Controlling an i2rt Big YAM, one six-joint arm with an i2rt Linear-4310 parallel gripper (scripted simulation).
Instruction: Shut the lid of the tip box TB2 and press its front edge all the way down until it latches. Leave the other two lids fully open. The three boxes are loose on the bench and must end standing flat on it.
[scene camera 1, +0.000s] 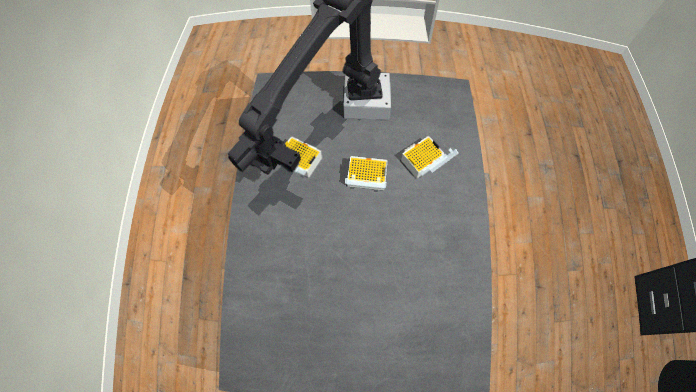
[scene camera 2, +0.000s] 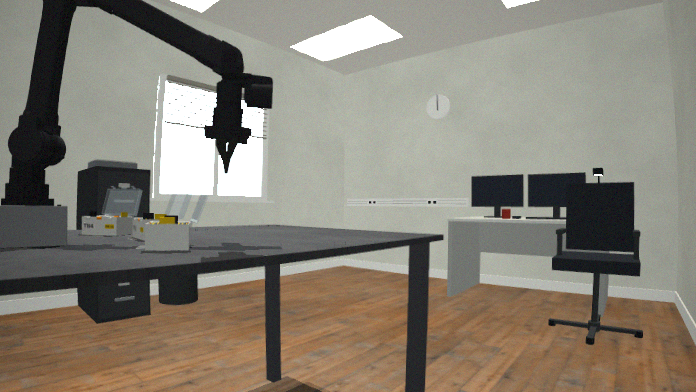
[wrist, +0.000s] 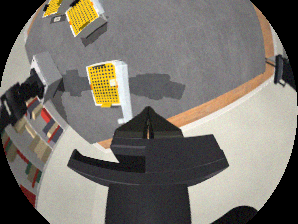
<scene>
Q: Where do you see the gripper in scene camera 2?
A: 226, 174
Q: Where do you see the gripper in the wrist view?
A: At 148, 110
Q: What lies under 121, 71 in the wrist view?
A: A tip box.
</scene>
